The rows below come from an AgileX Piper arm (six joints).
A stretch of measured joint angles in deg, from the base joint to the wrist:
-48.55 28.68 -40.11 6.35 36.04 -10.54
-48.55 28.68 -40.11 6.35 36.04 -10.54
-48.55 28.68 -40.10 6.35 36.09 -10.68
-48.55 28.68 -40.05 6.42 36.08 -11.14
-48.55 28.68 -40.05 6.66 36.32 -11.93
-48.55 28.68 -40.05 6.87 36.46 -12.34
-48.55 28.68 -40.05 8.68 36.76 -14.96
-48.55 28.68 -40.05 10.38 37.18 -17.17
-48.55 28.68 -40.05 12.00 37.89 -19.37
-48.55 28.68 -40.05 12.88 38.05 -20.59
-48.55 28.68 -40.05 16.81 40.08 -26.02
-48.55 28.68 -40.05 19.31 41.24 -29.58
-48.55 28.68 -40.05 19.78 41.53 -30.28
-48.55 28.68 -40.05 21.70 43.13 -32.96
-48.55 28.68 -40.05 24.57 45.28 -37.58
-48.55 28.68 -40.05 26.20 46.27 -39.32
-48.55 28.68 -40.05 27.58 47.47 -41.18
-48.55 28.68 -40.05 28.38 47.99 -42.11
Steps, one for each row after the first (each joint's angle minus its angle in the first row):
0.00 0.00 0.00 0.00 0.00 0.00
0.00 0.00 0.01 0.00 0.05 -0.14
0.00 0.00 0.06 0.07 0.04 -0.60
0.00 0.00 0.06 0.31 0.28 -1.39
0.00 0.00 0.06 0.52 0.42 -1.80
0.00 0.00 0.06 2.33 0.72 -4.42
0.00 0.00 0.06 4.03 1.14 -6.63
0.00 0.00 0.06 5.65 1.85 -8.83
0.00 0.00 0.06 6.53 2.01 -10.05
0.00 0.00 0.06 10.46 4.04 -15.48
0.00 0.00 0.06 12.96 5.20 -19.04
0.00 0.00 0.06 13.43 5.49 -19.74
0.00 0.00 0.06 15.35 7.09 -22.42
0.00 0.00 0.06 18.22 9.24 -27.04
0.00 0.00 0.06 19.85 10.23 -28.78
0.00 0.00 0.06 21.23 11.43 -30.64
0.00 0.00 0.06 22.03 11.95 -31.57

